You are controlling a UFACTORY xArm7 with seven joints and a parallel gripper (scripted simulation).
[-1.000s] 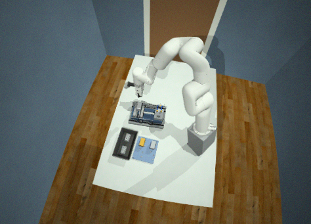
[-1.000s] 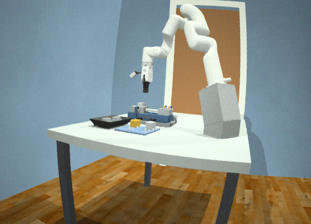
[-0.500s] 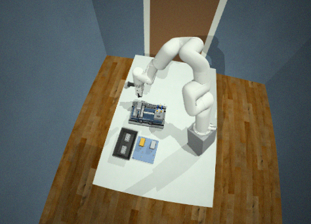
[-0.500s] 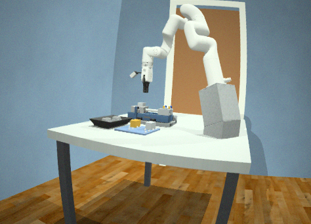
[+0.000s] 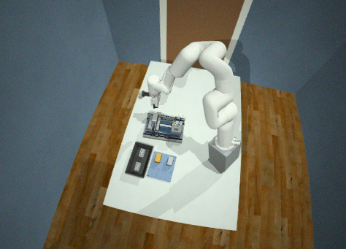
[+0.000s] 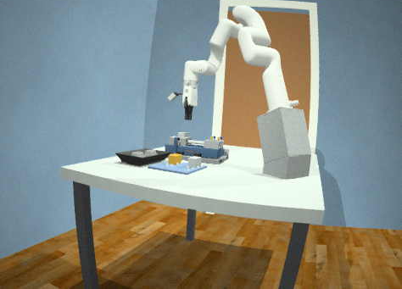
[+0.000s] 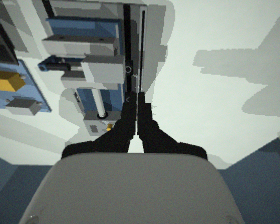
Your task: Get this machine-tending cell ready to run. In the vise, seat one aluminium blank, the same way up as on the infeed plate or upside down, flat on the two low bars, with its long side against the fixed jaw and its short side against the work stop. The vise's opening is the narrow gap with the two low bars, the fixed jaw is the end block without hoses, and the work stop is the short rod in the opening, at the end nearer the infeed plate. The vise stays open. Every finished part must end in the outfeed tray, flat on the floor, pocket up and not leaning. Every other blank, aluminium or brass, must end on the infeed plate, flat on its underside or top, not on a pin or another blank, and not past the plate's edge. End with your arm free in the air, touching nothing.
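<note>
The fixed jaw is 2 cm ahead of my hand, 9 cm to the left of it and 12 cm below it. Also, from my hand: vise: 8 cm behind, 8 cm to the left, 16 cm below; hosed end block: 18 cm behind, 7 cm to the left, 12 cm below; grey rail: 7 cm behind, 2 cm to the right, 16 cm below.
</note>
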